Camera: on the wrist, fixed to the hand. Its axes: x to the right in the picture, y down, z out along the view.
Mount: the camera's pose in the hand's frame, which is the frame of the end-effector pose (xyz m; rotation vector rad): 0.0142 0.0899 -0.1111 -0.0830 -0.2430 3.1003
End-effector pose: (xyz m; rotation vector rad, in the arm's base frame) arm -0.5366 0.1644 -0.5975 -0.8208 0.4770 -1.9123
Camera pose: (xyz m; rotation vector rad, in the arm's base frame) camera -0.5645 0.1086 -0.7269 0.2486 0.6915 1.0745
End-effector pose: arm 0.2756 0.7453 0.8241 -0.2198 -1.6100 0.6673
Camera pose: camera 0.3582 0.8576 0.7895 1.8190 -0.0716 -1.6388
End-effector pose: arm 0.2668 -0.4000 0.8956 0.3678 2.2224 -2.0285
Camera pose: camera 0.2847 -0.2814 0.8166 1.4939 -0.2116 0.1206
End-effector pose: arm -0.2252 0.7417 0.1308 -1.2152 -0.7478 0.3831
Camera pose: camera -0.1270 0.7022 0.0338 0.9879 -1.3507 -2.1578
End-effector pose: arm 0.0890 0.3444 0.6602 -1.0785 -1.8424 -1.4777
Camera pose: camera 0.1493 0.2479 0.7479 -1.7934 0.9288 0.6640
